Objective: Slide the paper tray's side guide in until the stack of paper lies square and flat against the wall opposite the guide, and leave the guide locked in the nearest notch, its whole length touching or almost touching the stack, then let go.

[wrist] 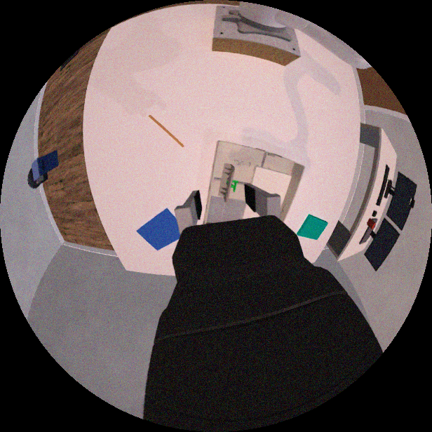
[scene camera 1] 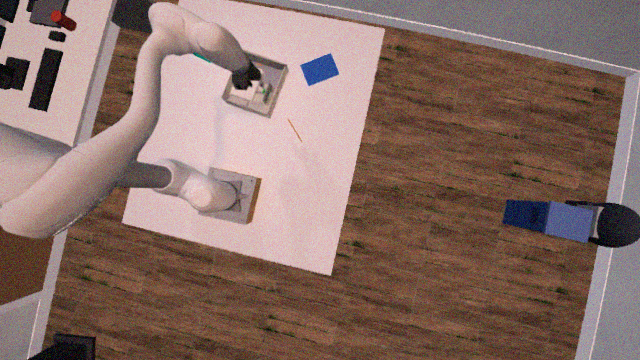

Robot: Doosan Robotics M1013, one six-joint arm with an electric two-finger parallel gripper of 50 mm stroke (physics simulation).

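Frame: origin at the arm's base, x ahead, y left, z up, level; centimetres.
Seen in the pictures: gripper, fingertip midpoint: [scene camera 1: 257, 85].
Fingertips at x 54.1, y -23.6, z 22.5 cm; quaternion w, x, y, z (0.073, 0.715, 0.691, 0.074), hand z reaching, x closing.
Note:
Pixels of each thing's middle, then the offset from my fingertips to it. "*": a spot on its surface instead.
- paper tray, surface spot: [scene camera 1: 247, 108] * dx -1.3, dy +15.0, dz -26.5 cm
- green part, surface spot: [scene camera 1: 263, 91] * dx +9.2, dy +5.5, dz -26.1 cm
- white paper stack, body centre: [scene camera 1: 247, 82] dx +17.2, dy +18.0, dz -31.0 cm
- blue sheet, body centre: [scene camera 1: 319, 69] dx +27.4, dy -27.6, dz -33.6 cm
- teal sheet, body centre: [scene camera 1: 201, 47] dx +42.0, dy +50.7, dz -33.1 cm
- thin orange-brown stick, body centre: [scene camera 1: 295, 130] dx -12.5, dy -13.4, dz -33.6 cm
The paper tray [scene camera 1: 247, 108] [wrist: 240, 151] is a beige open box with low walls. Its side guide [wrist: 227, 182], grey and ribbed with a green part [scene camera 1: 263, 91] [wrist: 234, 185] beside it, stands upright inside. The white paper stack [scene camera 1: 243, 93] [wrist: 272, 179] lies towards the opposite wall. In the wrist view, a strip of tray floor shows between guide and stack, so they look apart. Whether the stack is fully square and whether the guide sits in a notch cannot be told. My gripper [scene camera 1: 248, 85] [wrist: 222, 195] is open and empty above the tray; one finger hides part of the stack.
A blue sheet [scene camera 1: 320, 69] [wrist: 159, 230] and a teal sheet [scene camera 1: 202, 57] [wrist: 312, 227] lie on opposite sides of the tray. A thin orange-brown stick [scene camera 1: 295, 130] [wrist: 166, 131] lies nearby. The arm's base stands on a grey block [scene camera 1: 245, 212] [wrist: 255, 45] farther off.

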